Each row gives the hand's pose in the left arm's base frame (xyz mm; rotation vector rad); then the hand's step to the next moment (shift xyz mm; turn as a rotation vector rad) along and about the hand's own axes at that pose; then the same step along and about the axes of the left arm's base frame.
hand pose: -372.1 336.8 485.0 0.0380 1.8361 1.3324
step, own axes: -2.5 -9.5 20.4 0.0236 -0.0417 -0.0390
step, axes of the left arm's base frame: 18.6 10.4 -7.6 -0.0221 -0.0369 -0.0444
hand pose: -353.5 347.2 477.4 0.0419 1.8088 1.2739
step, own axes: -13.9 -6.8 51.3 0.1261 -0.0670 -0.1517
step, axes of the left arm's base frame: 45.8 27.9 0.1 -0.1482 -0.0820 -0.1213
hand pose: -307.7 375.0 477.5 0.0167 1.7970 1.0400
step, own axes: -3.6 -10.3 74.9 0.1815 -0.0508 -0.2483
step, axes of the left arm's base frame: 63.3 39.6 -12.4 -0.2556 -0.1085 -0.1416
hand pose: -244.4 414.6 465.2 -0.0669 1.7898 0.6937
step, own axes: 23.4 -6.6 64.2 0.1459 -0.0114 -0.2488
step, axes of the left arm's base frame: 49.7 32.6 -34.4 -0.2590 -0.0868 -0.0933
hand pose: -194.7 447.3 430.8 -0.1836 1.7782 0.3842
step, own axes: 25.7 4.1 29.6 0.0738 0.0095 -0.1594
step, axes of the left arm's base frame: 19.5 16.4 -30.1 -0.1666 -0.0415 -0.0381
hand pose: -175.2 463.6 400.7 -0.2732 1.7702 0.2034
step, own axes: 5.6 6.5 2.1 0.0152 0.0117 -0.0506
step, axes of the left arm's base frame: -1.1 6.4 -6.0 -0.0538 -0.0043 -0.0041
